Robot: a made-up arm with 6 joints.
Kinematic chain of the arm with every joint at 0, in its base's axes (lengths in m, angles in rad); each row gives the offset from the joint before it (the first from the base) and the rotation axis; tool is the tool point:
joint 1: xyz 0 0 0.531 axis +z
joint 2: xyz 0 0 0 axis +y
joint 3: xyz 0 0 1.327 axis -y
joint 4: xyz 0 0 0 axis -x
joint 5: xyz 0.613 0 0 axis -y
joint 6: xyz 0 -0.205 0 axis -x
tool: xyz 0 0 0
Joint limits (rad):
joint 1: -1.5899..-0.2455
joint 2: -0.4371..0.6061
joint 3: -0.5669..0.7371
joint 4: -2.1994..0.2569
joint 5: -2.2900..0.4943
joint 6: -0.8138..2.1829
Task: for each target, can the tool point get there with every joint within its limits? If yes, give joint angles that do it. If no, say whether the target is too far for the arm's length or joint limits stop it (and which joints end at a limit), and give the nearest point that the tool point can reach.
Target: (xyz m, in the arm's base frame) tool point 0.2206 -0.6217 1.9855
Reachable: yes | joints -1.0633 0.0199 0.4975 -1.0084 -0.0838 -0.2570
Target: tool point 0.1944 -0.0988 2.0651
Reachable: yes | joints -0.8671 -0.2928 0.4270 -1.9948 -1.2425 1.8467
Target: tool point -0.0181 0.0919 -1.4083
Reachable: no: joint limits stop it (at a limit: joint 1, joint 2, joint 3) | nearest point 0.7827 -0.1867 0.9772 | short by 2.532 m
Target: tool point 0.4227 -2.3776 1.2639
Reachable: no: too far | nearest point 0.2429 -1.3664 1.4854 | short by 1.051 m
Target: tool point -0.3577 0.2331 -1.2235
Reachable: no: joint limits stop it (at a limit: joint 1, joint 2, joint 3) | nearest point -0.0518 -0.8066 0.9783 | short by 2.454 m
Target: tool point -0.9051 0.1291 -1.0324
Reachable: no: joint limits stop it (at a limit: joint 1, joint 2, joint 3) | nearest point -0.1069 -0.8222 0.9854 | short by 2.369 m
